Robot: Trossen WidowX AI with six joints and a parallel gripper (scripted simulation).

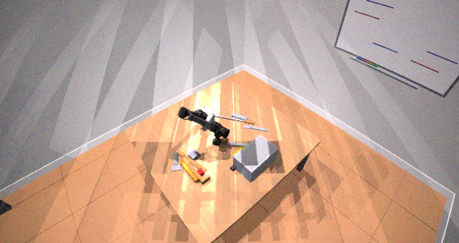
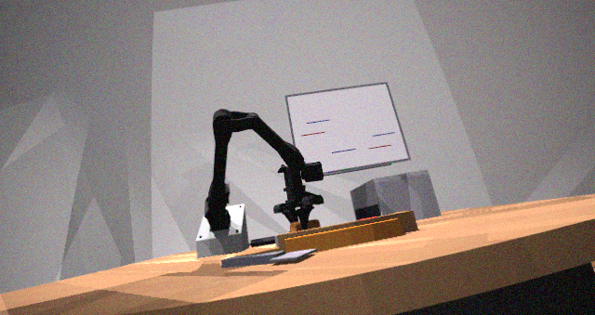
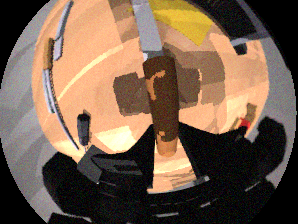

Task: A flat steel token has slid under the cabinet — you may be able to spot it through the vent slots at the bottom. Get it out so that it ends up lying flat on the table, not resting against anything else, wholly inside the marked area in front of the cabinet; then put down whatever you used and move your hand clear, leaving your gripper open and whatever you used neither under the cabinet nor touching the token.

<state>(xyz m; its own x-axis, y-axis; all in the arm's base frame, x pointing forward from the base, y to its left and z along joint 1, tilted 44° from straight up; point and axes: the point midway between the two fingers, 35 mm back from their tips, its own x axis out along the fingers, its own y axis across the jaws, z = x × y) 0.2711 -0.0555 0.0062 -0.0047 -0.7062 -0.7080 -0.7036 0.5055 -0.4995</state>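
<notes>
My gripper tip is 350 mm to the right of the grey bar, 130 mm past it and 20 mm above it. Round my gripper tip: thin wooden stick (280 mm to the right, 20 mm below, 10 mm ahead); then red block (280 mm to the right, 150 mm ahead, 10 mm below); then grey block (230 mm to the right, 20 mm behind, 10 mm below).
</notes>
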